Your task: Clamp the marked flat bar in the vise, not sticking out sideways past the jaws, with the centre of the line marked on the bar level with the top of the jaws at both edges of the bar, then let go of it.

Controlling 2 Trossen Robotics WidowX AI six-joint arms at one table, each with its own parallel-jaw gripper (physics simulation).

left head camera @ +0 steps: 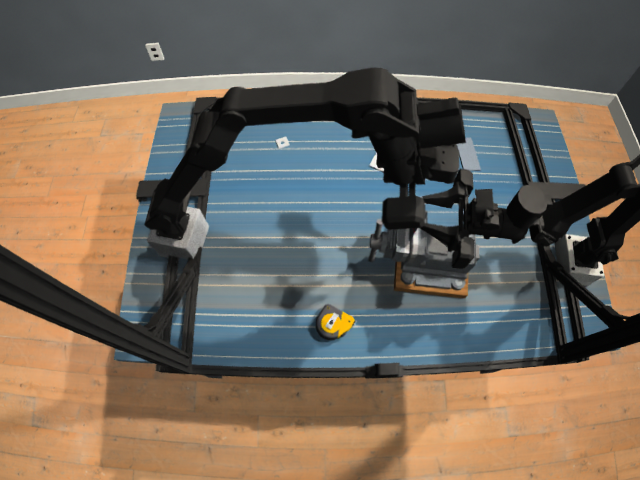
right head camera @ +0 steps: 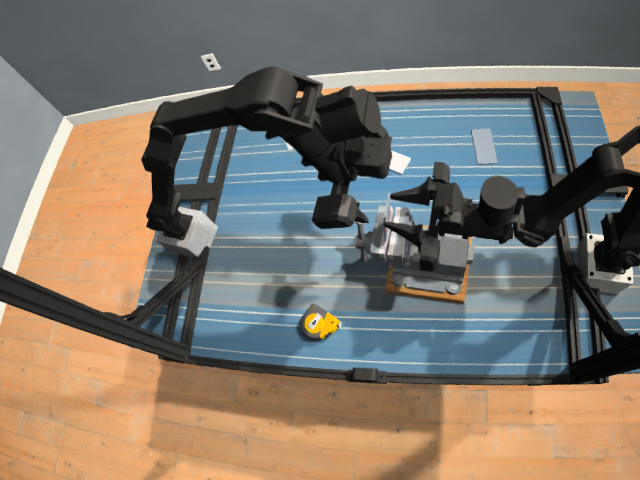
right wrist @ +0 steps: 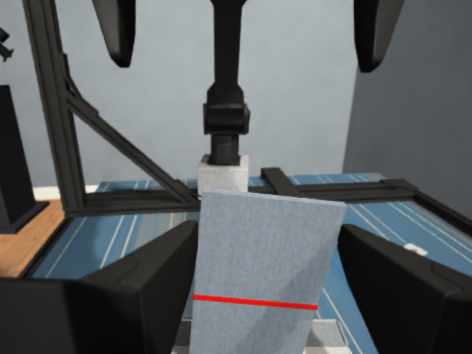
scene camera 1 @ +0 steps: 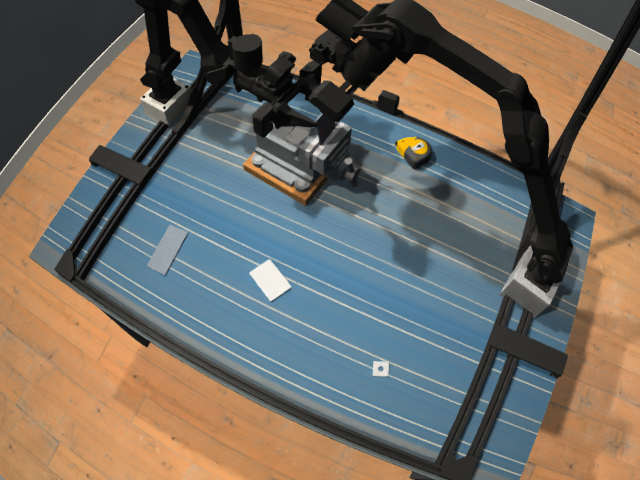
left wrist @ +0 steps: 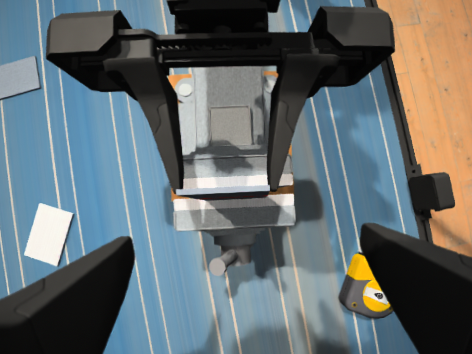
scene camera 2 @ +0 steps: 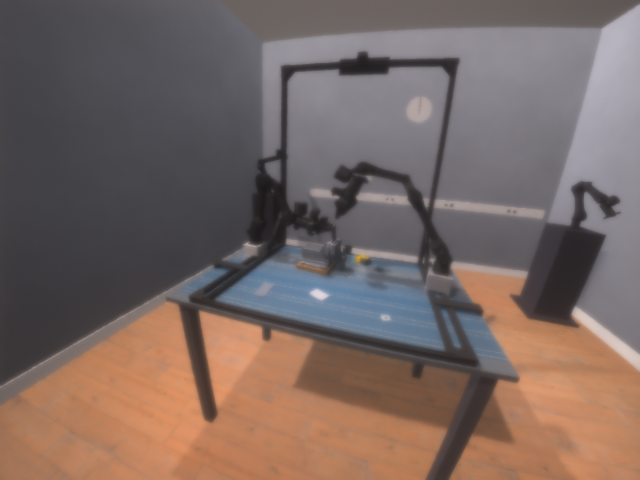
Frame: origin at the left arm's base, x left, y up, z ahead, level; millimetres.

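Where they show: left gripper, between the fingertips: (left head camera: 414,199) (right head camera: 371,196) (right wrist: 246,66) (left wrist: 248,241) (scene camera 2: 339,217); right gripper, between the fingertips: (right head camera: 386,210) (right wrist: 268,233) (scene camera 1: 324,116) (left wrist: 225,192) (scene camera 2: 333,228); left arm's base, origin of its link: (left head camera: 173,224) (right head camera: 178,226) (right wrist: 224,161) (scene camera 1: 541,273) (scene camera 2: 440,272); right arm's base, origin of its link: (left head camera: 585,254) (right head camera: 609,257) (scene camera 1: 164,92) (scene camera 2: 255,243).
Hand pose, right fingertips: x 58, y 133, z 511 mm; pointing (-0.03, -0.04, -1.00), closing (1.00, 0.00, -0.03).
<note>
Things, the pixels of their centre, and the offset from my right fingertips. "*": a spot on its surface instead.
- grey flat bar, middle of its body: (right wrist: 257,289) (left wrist: 230,194) (right head camera: 387,218) (scene camera 1: 325,124) dx -3, dy -26, dz -1 mm
- grey tape measure, middle of its body: (left wrist: 374,287) (right head camera: 318,325) (left head camera: 333,324) (scene camera 1: 416,148) (scene camera 2: 363,258) dx -193, dy -201, dz -121 mm
- white card, middle of its body: (left wrist: 49,234) (scene camera 1: 270,280) (right head camera: 393,161) (left head camera: 386,164) (scene camera 2: 319,294) dx +251, dy -222, dz -57 mm
- blue-grey plate, middle of its body: (left wrist: 3,81) (scene camera 1: 167,249) (right head camera: 484,146) (left head camera: 467,153) (scene camera 2: 264,289) dx +336, dy -223, dz +164 mm
- small white square with a hole, a spot on its surface: (scene camera 1: 375,363) * dx +265, dy -222, dz -324 mm
The grey flat bar (right wrist: 265,265) (left wrist: 225,190) is upright at the vise (left wrist: 230,220) (right head camera: 454,253) (scene camera 1: 284,147), near the jaw gap. In the right wrist view, its red line (right wrist: 255,302) shows above the far jaw and slopes slightly down to the right. In the left wrist view, the bar lies within the jaws' width, off-centre, and a gap shows between the jaws. Its lower end is hidden. My right gripper (left wrist: 225,192) (right wrist: 268,233) is shut on the bar's side edges. My left gripper (left wrist: 248,241) (right wrist: 246,66) is open and empty, above the vise's handle side.
A yellow and grey tape measure (left head camera: 330,322) (scene camera 1: 413,149) lies near the handle side. A white card (scene camera 1: 269,280), a blue-grey plate (scene camera 1: 168,249) and a small white square with a hole (scene camera 1: 375,363) lie on the mat. The two arms are close together over the vise.
</note>
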